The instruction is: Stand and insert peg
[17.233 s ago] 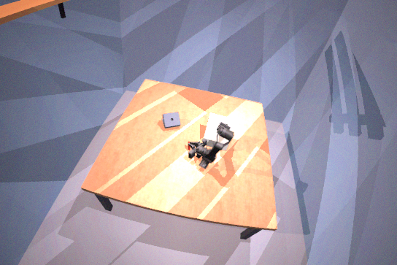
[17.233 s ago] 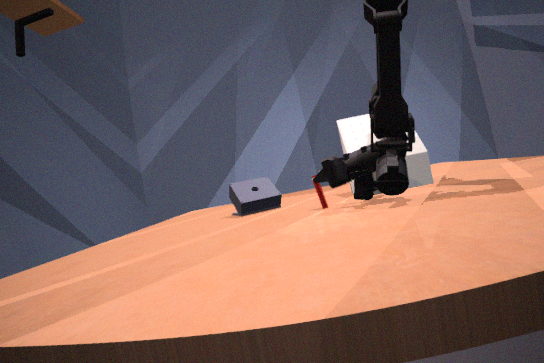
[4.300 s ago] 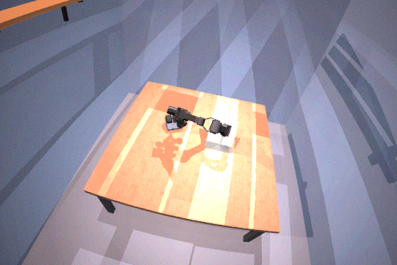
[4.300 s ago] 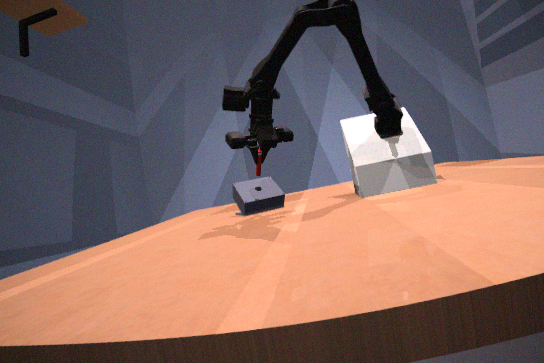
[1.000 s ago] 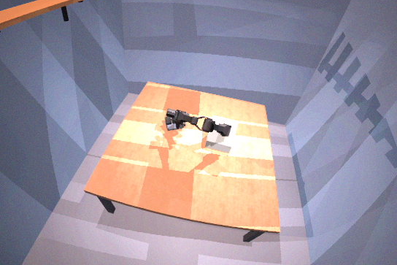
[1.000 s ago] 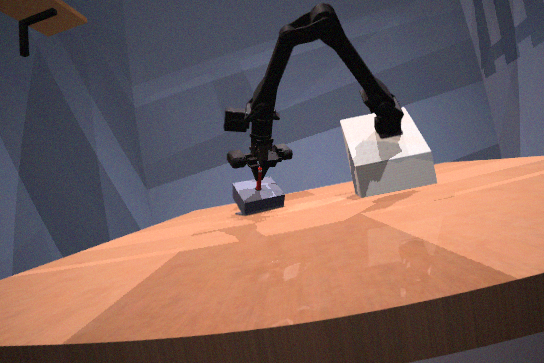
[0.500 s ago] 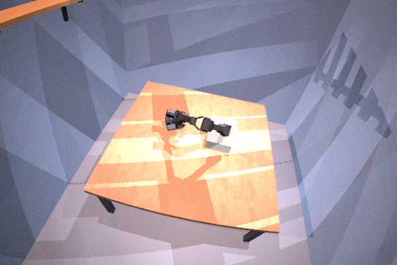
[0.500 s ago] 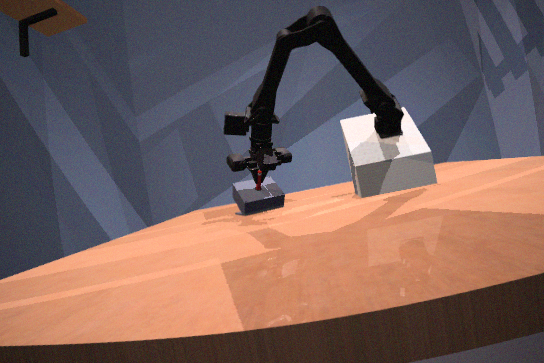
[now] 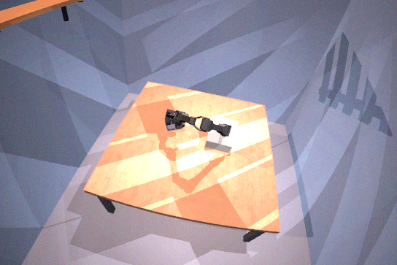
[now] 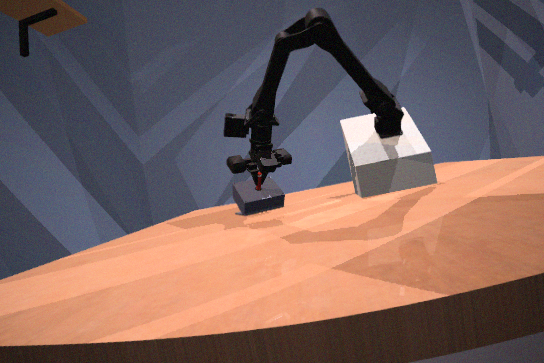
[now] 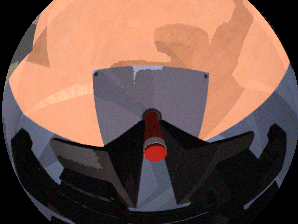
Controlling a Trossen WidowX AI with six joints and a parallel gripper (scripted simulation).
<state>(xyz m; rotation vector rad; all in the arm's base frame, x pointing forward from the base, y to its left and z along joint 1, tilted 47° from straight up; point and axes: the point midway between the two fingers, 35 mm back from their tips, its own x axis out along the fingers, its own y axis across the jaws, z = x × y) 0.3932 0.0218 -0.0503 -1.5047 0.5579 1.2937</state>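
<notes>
My gripper tip is 1 cm to the right of the red peg, 1 cm below it and 1 cm past it. From my gripper tip the other things lie so: blue-grey sloped panel 3 cm below, 2 cm to the right, 1 cm ahead.
</notes>
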